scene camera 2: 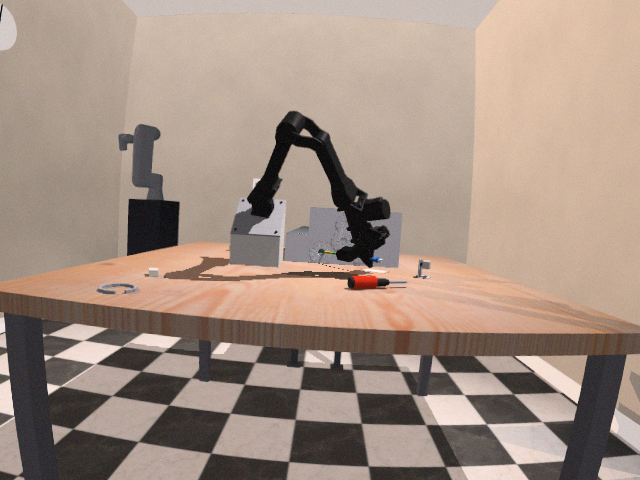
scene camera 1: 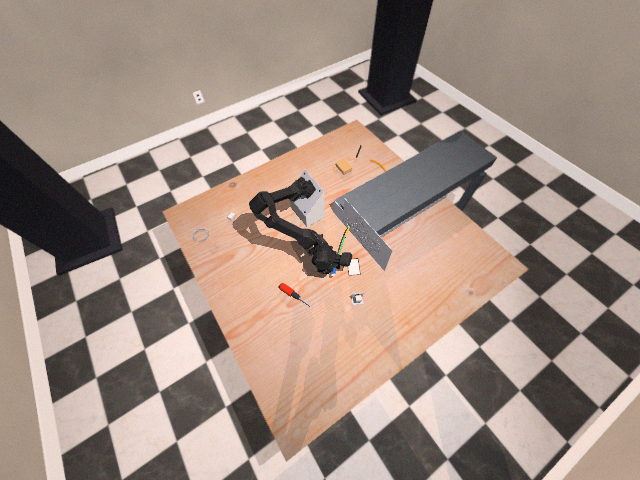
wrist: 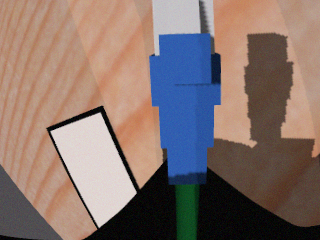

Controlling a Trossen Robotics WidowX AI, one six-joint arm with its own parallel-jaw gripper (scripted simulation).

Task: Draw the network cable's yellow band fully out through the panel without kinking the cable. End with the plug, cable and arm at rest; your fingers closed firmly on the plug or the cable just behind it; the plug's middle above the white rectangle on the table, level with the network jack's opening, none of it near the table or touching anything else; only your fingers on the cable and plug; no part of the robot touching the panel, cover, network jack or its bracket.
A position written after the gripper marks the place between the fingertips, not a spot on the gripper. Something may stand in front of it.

In view: the gripper point(scene camera 2: 370, 267), a blue plug point(wrist: 185, 72) and a white rectangle point(wrist: 86, 146).
The gripper is seen too in the wrist view point(wrist: 180, 167).
